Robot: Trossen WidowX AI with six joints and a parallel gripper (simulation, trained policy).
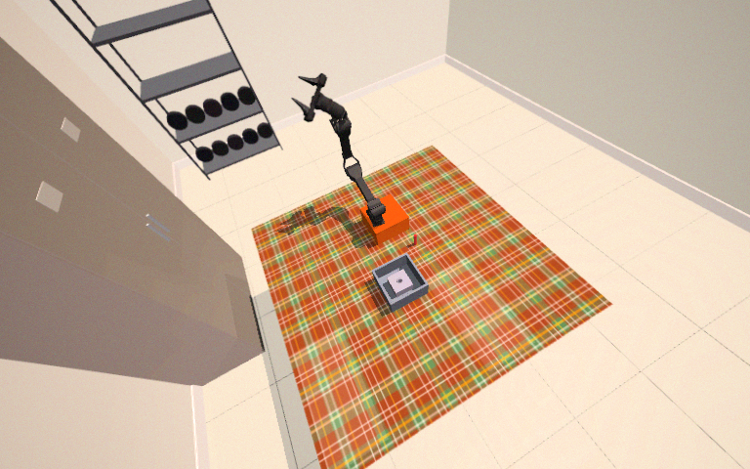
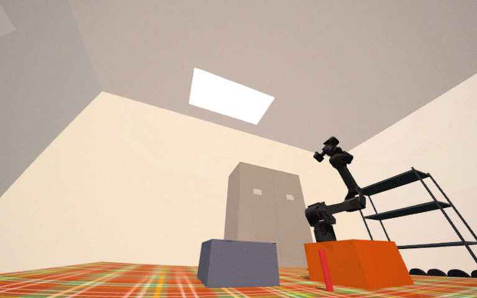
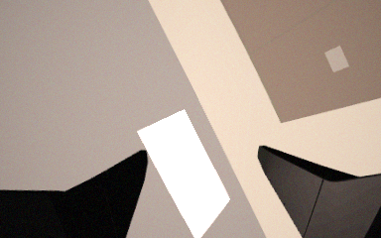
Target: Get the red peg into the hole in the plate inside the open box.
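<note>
My gripper tip is 67 cm above the red peg, 44 cm short of it and 31 cm to the right of it. Also, from my gripper tip: pale plate 67 cm below, 63 cm ahead, 15 cm to the left; grey box 69 cm below, 63 cm ahead, 15 cm to the left.
</note>
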